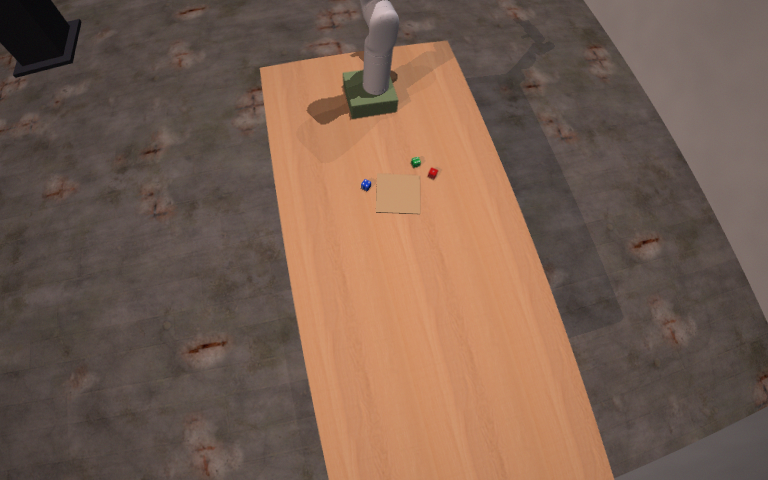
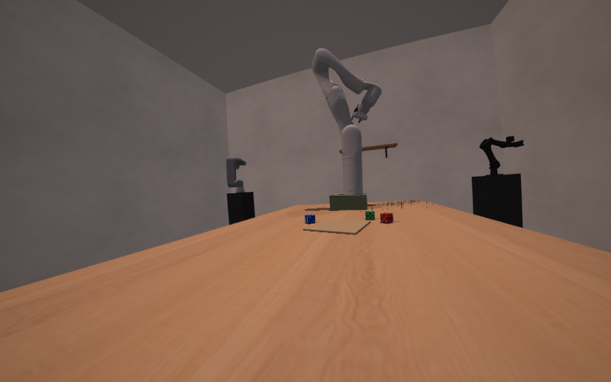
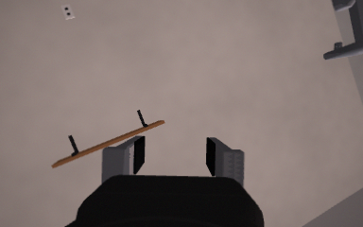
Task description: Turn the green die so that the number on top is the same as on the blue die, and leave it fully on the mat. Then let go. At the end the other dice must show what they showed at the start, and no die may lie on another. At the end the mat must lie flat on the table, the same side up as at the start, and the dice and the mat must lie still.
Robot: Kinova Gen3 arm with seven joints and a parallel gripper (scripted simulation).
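Now: the blue die 79 cm ahead of my hand, 56 cm below it and 14 cm to the right of it. From my hand the other things lie so: red die 79 cm ahead, 56 cm below, 9 cm to the left; green die 74 cm ahead, 56 cm below, 4 cm to the left; tan mat 84 cm ahead, 57 cm below, 4 cm to the right.
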